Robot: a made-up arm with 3 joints.
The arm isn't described. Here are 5 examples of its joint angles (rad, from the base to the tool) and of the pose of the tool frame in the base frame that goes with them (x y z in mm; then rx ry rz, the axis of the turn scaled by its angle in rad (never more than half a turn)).
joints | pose
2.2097 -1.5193 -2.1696 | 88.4 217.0 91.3 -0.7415 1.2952 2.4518
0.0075 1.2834 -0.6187 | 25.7 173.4 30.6 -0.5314 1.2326 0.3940
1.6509 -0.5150 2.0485 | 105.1 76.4 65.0 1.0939 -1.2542 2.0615
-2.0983 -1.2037 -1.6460 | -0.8 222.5 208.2 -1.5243 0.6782 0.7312
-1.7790 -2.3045 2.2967 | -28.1 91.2 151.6 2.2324 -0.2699 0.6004
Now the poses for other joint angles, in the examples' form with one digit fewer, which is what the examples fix.
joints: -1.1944 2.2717 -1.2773
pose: -134 213 83 -0.280 -2.303 -1.710
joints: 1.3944 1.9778 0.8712
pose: 112 67 55 0.846 0.546 -0.254
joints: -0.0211 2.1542 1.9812
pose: -104 73 23 1.055 1.319 -2.012
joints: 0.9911 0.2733 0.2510
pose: -22 104 75 0.240 -0.714 0.090
